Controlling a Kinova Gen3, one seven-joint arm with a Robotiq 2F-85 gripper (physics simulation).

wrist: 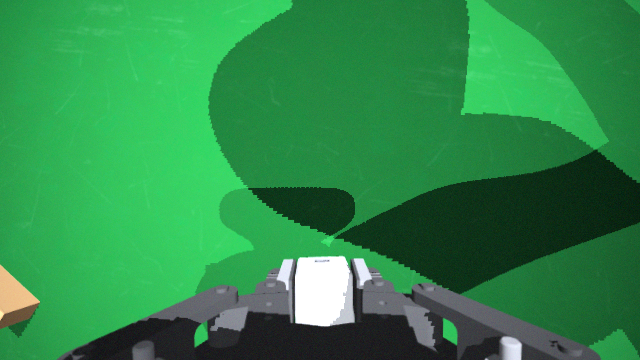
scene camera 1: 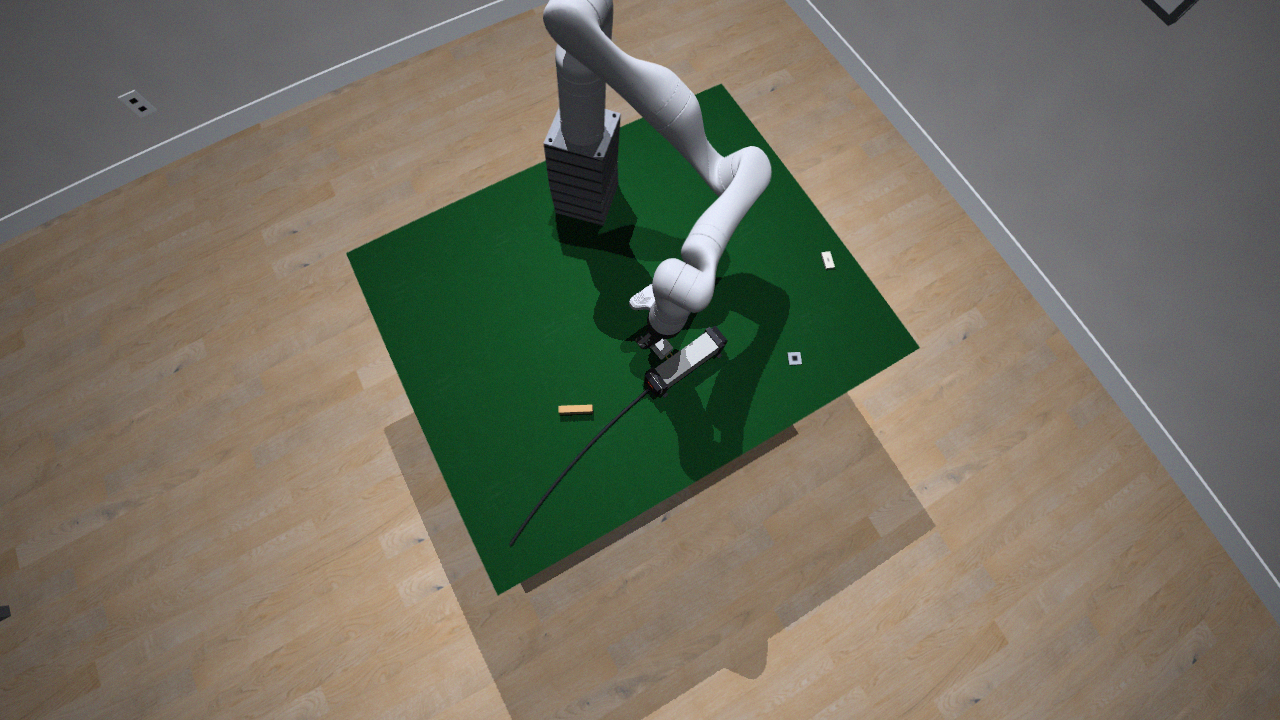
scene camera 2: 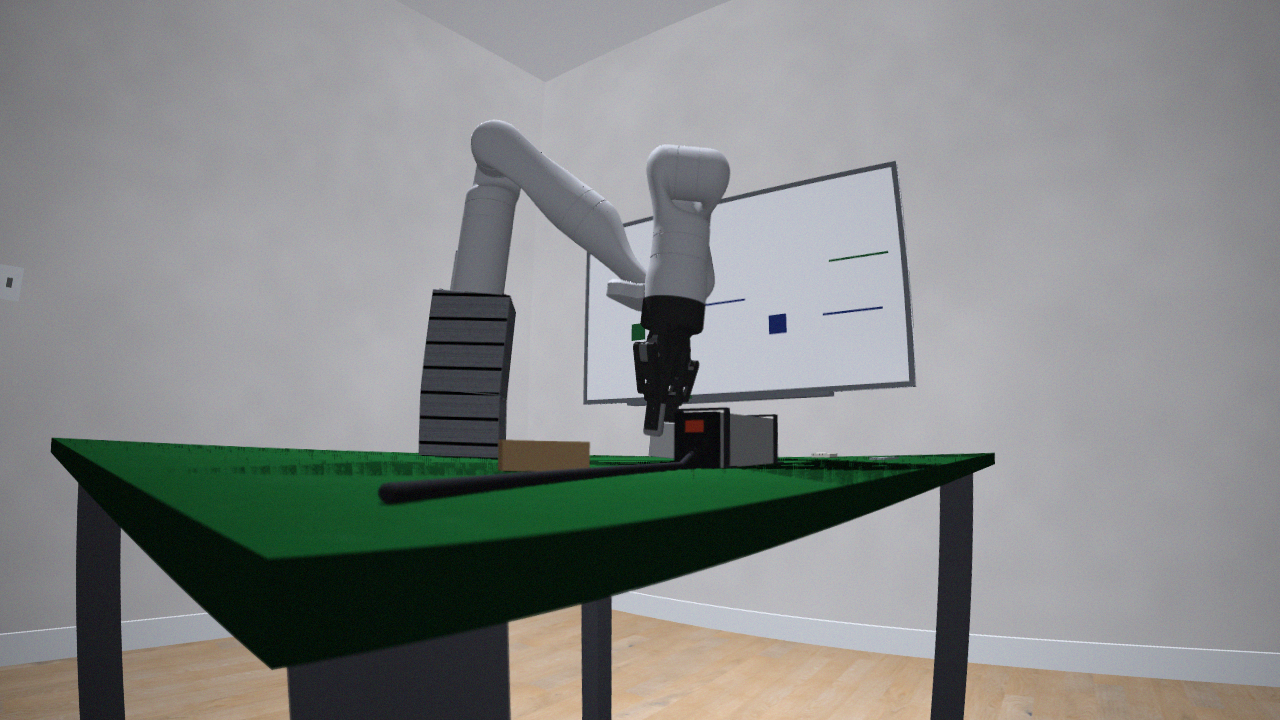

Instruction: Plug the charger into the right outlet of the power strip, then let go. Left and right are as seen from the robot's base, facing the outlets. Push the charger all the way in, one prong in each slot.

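Places are measured from the arm's base along level axes (x ahead, y left, z up), in metres.
Pixels of known places: gripper, fingertip midpoint: [wrist: 323, 276] [scene camera 1: 655, 339] [scene camera 2: 659, 436]; arm's base, origin of the base link: [scene camera 1: 582, 127] [scene camera 2: 476, 300].
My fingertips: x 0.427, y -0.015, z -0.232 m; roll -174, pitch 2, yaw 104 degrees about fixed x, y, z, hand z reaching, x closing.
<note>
Ahead of a thing's pixels: the offset from my fingertips to its top centre. "spot": to the spot under its first point.
The white charger @(dz +0.017, dx +0.025, dy +0.006 m) [scene camera 1: 661, 348] [scene camera 2: 661, 441] [wrist: 322, 295] is held at the long side of the power strip @(dz +0.028, dx +0.074, dy +0.040 m) [scene camera 1: 700, 351] [scene camera 2: 750, 438], nearer its cable end. In scene camera 1, a small gold-coloured bit, likely the prongs, shows in a narrow gap between charger and strip. How far the prongs reach into the slots cannot be told. My gripper [scene camera 1: 657, 342] [scene camera 2: 664, 422] [wrist: 323, 276] points down and is shut on the charger, one finger on each side. The outlet slots are hidden, and the strip does not show in the wrist view.
The strip's black cable @(spot: dz -0.027, dx +0.173, dy -0.276 m) [scene camera 1: 572, 456] [scene camera 2: 528, 480] runs towards a table corner. An orange block @(dz -0.008, dx +0.072, dy -0.230 m) [scene camera 1: 575, 409] [scene camera 2: 544, 455] [wrist: 17, 297] lies beside it. A small white piece @(dz -0.026, dx -0.024, dy +0.491 m) [scene camera 1: 827, 259] and a small grey square @(spot: dz -0.031, dx +0.180, dy +0.278 m) [scene camera 1: 794, 365] lie beyond the strip's other end.
</note>
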